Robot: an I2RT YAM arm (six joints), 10 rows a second.
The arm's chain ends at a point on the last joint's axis. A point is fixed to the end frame.
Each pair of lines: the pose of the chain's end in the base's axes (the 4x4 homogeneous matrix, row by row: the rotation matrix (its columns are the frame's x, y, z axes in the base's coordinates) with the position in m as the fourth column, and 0 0 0 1 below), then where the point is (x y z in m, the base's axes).
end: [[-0.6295, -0.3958, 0.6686, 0.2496], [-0.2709, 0.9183, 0.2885, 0.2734], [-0.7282, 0.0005, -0.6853, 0.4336], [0, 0, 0, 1]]
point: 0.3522 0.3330 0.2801
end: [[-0.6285, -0.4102, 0.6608, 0.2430], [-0.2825, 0.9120, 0.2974, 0.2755], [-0.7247, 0.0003, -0.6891, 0.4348], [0, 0, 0, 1]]
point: 0.3440 0.3363 0.2807
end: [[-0.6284, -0.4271, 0.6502, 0.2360], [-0.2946, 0.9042, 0.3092, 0.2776], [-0.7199, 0.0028, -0.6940, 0.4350], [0, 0, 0, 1]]
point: 0.3347 0.3402 0.2802
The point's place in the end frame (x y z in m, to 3 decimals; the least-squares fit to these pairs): 0.031 0.014 0.191
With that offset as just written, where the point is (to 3 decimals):
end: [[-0.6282, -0.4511, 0.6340, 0.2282], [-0.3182, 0.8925, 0.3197, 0.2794], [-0.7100, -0.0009, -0.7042, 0.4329], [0, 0, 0, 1]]
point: 0.324 0.343 0.276
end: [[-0.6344, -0.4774, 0.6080, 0.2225], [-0.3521, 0.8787, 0.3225, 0.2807], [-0.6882, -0.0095, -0.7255, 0.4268], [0, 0, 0, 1]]
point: 0.312 0.344 0.267
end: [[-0.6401, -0.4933, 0.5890, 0.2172], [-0.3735, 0.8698, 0.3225, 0.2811], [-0.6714, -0.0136, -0.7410, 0.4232], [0, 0, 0, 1]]
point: 0.303 0.343 0.261
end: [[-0.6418, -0.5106, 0.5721, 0.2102], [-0.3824, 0.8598, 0.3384, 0.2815], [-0.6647, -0.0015, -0.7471, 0.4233], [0, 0, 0, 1]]
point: 0.292 0.346 0.260
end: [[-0.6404, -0.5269, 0.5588, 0.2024], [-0.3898, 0.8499, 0.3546, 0.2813], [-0.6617, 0.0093, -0.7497, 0.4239], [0, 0, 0, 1]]
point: 0.282 0.349 0.260
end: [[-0.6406, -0.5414, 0.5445, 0.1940], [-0.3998, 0.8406, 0.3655, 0.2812], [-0.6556, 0.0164, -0.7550, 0.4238], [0, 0, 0, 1]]
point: 0.271 0.350 0.260
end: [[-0.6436, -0.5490, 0.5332, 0.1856], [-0.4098, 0.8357, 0.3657, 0.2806], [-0.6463, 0.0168, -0.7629, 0.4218], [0, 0, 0, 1]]
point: 0.260 0.349 0.256
